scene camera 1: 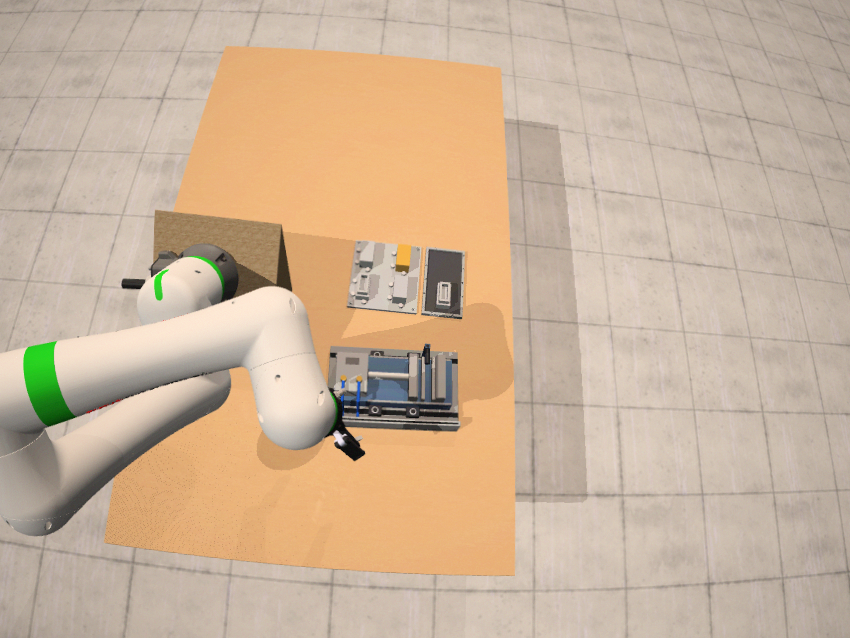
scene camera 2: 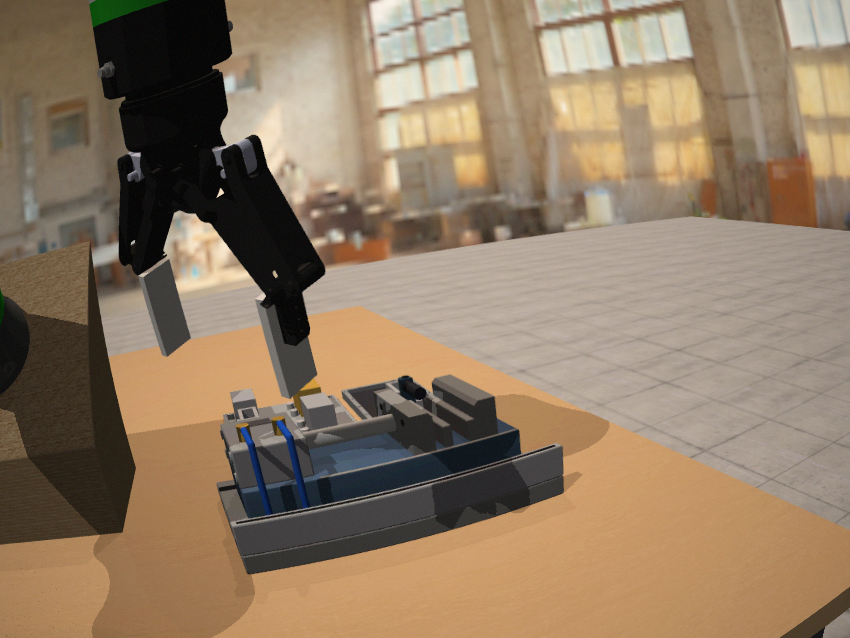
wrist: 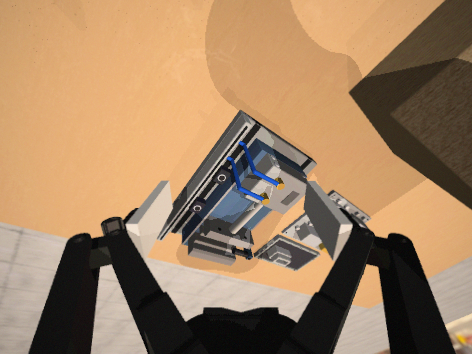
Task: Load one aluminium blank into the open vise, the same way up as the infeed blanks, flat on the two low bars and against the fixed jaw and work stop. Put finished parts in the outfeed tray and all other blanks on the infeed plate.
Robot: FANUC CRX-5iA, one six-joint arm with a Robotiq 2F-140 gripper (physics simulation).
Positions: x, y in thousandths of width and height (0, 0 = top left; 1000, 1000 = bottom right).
Scene:
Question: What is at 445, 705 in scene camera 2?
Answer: A vise base.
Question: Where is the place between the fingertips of the gripper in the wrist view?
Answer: At 505, 549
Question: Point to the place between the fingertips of the gripper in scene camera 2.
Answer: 271, 571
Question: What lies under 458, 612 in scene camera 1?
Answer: A vise base.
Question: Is the gripper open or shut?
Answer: Open.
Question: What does the gripper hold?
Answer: Nothing.

